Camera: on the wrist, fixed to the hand. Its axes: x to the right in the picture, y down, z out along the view.
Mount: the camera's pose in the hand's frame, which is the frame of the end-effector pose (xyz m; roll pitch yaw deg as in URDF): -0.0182 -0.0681 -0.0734 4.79 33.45 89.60
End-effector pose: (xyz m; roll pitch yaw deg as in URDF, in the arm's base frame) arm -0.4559 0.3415 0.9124 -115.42 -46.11 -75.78
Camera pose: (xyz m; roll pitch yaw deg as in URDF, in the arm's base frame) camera -0.5114 0.4096 0.9638 -124.38 20.74 -142.03
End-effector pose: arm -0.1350 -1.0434 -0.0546 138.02 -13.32 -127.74
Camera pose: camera -0.0440 -1.0888 -0.0500 -132.41 -70.58 101.44
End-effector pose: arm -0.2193 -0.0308 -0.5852 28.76 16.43 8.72
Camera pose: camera -0.2600 -0.0617 -0.6732 21.47 4.59 99.73
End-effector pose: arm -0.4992 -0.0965 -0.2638 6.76 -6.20 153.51
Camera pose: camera -0.4645 -0.0479 -0.3462 -2.09 26.48 -119.97
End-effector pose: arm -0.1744 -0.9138 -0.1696 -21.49 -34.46 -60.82
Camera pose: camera -0.2486 -0.9661 -0.2156 -45.25 42.19 -9.99
